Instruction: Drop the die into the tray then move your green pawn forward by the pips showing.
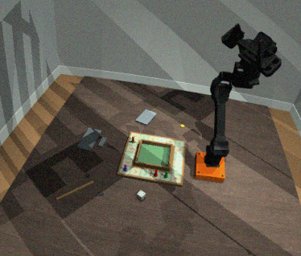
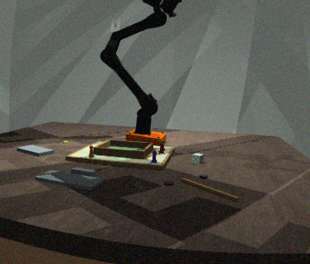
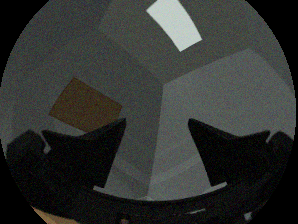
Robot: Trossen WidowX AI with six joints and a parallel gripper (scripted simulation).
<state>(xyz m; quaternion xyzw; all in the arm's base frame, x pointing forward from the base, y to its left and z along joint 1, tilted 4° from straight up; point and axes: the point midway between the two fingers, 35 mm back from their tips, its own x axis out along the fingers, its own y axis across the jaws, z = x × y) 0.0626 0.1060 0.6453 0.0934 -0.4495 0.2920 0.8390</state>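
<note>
Right now my gripper tip is 69 cm above the white die, 23 cm short of it and 3 cm to the right of it. From my gripper tip the other things lie so: green pawn 67 cm below, 12 cm ahead, 8 cm to the right; green-floored tray 69 cm below, 20 cm to the right, 17 cm ahead; red pawn 67 cm below, 17 cm ahead, 9 cm to the right.
</note>
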